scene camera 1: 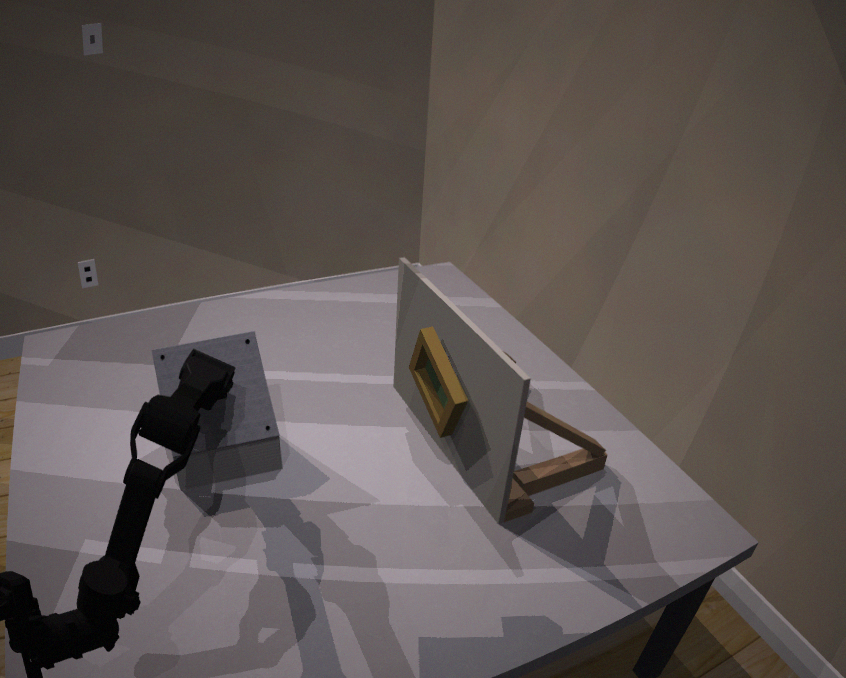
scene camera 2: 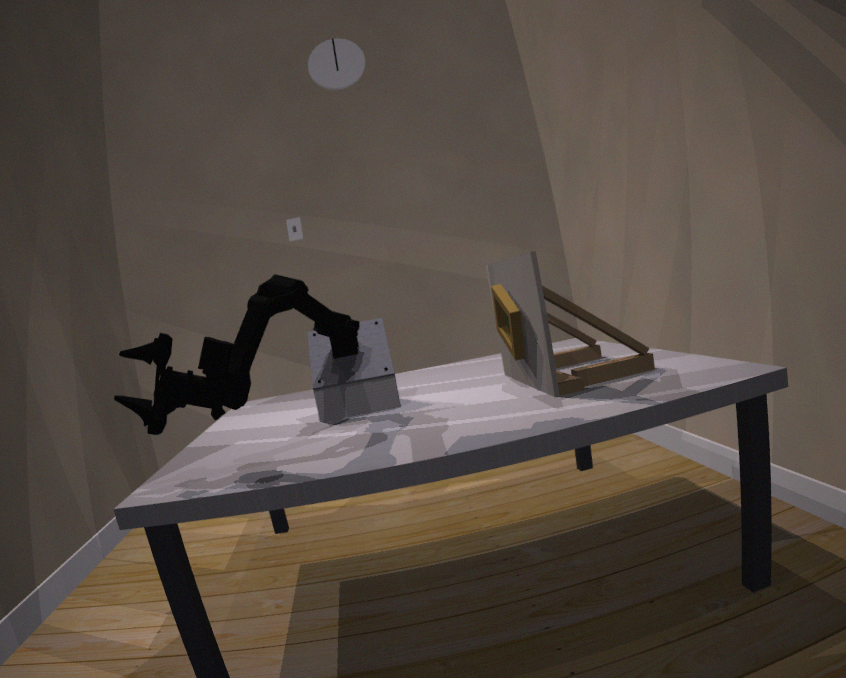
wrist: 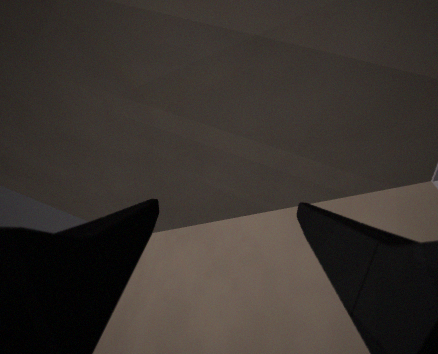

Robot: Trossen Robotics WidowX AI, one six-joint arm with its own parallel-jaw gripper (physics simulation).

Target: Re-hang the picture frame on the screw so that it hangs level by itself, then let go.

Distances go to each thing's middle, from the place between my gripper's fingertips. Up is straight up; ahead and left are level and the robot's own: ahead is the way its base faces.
Scene:
The picture frame (scene camera 1: 430, 366) lies 82 cm ahead of my hand, 42 cm to the left of it and 6 cm below it. The rest, counted from my hand: wooden stand (scene camera 2: 588, 375) 98 cm ahead, 42 cm to the left, 11 cm below; upright board (scene camera 1: 483, 448) 84 cm ahead, 42 cm to the left, 7 cm below.

